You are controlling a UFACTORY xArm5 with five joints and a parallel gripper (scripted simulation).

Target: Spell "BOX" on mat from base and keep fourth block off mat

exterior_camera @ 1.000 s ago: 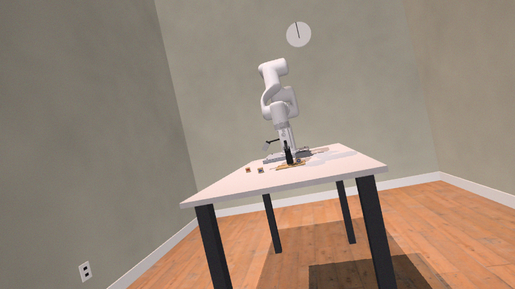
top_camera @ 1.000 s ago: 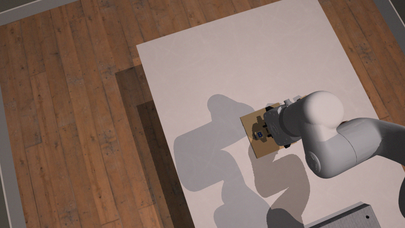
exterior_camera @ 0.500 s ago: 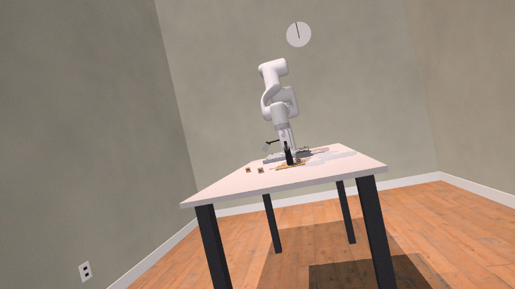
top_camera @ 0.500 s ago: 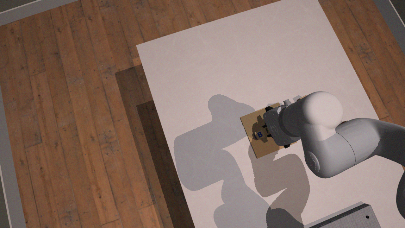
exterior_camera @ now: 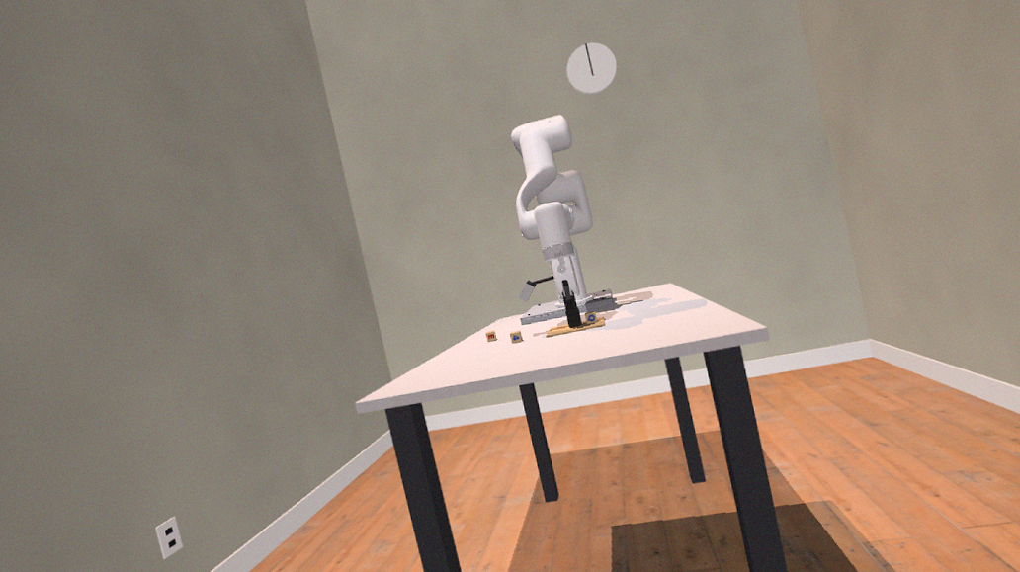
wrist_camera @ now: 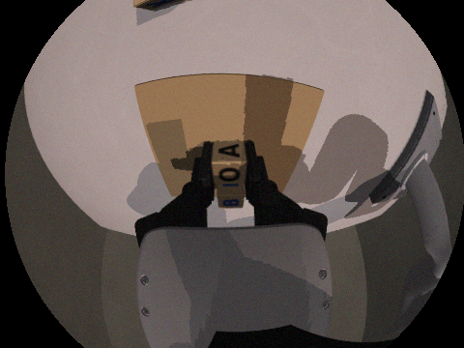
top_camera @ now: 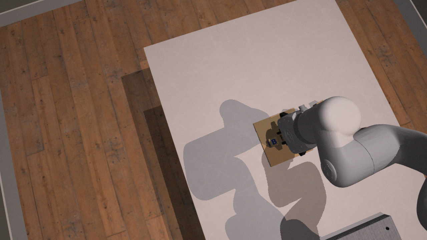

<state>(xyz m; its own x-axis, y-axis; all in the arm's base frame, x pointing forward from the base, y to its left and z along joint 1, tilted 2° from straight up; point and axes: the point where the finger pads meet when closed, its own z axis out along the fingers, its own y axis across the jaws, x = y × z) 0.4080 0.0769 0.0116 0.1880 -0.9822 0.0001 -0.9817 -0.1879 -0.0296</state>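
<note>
The tan mat is 2 cm below my hand.
</note>
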